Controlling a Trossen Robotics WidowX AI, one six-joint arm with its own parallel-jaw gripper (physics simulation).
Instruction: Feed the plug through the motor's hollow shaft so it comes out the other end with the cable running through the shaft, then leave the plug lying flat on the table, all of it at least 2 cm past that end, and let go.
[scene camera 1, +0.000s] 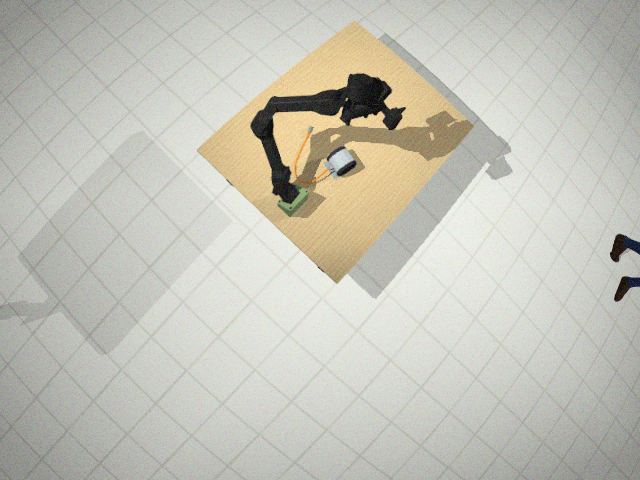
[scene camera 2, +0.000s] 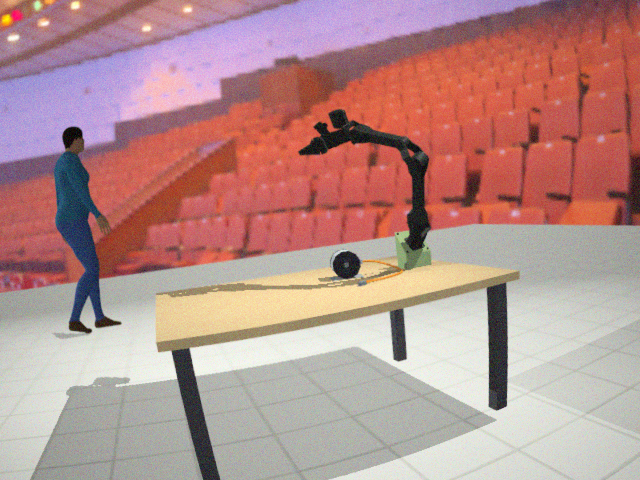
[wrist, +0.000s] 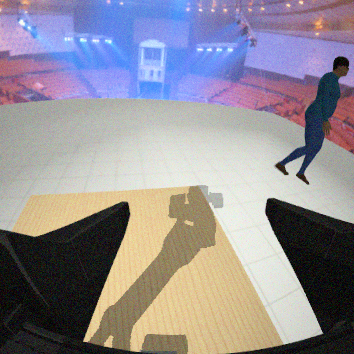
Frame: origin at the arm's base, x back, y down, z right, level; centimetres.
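Seen in the pictures: gripper, between the fingertips: (scene camera 1: 396, 98) (scene camera 2: 298, 153) (wrist: 197, 207); arm's base, origin of its link: (scene camera 1: 290, 197) (scene camera 2: 414, 242).
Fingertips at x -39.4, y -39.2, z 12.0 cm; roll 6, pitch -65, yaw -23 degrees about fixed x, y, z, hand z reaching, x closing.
Pixels of each thing's top centre, then the offset from my fingertips to it. "*": a spot on its surface instead. Level surfaces: height alone.
- motor, centre of its top: (scene camera 2: 344, 250) (scene camera 1: 343, 157) dx +11.6, dy +38.3, dz -4.9 cm
- table, height of its surface: dy +48.5 cm
- orange cable, a spot on its surface: (scene camera 2: 382, 278) * dx +15.1, dy +48.0, dz -24.3 cm
- small grey plug, centre of its top: (scene camera 2: 362, 281) (scene camera 1: 310, 128) dx +5.6, dy +47.1, dz -26.5 cm
The motor (scene camera 1: 341, 161) (scene camera 2: 345, 264), a silvery drum with black ends, lies on its side on the table (scene camera 1: 356, 248) (scene camera 2: 258, 315) (wrist: 65, 215). An orange cable (scene camera 1: 296, 160) (scene camera 2: 382, 277) runs from beside the motor in a wide loop over the table to the small grey plug (scene camera 1: 310, 129) (scene camera 2: 361, 283). The plug lies on the table, outside the motor and apart from it. My gripper (scene camera 1: 398, 101) (scene camera 2: 305, 149) (wrist: 197, 207) is open and empty, high above the table and away from motor and plug. Neither shows in the wrist view. The inside of the shaft cannot be made out.
The green base block (scene camera 1: 293, 205) (scene camera 2: 413, 258) of the arm stands near the table edge, close to the cable loop. The arm reaches high over the table and casts a shadow on it. A person (scene camera 2: 74, 206) (wrist: 320, 110) stands on the floor beyond the table.
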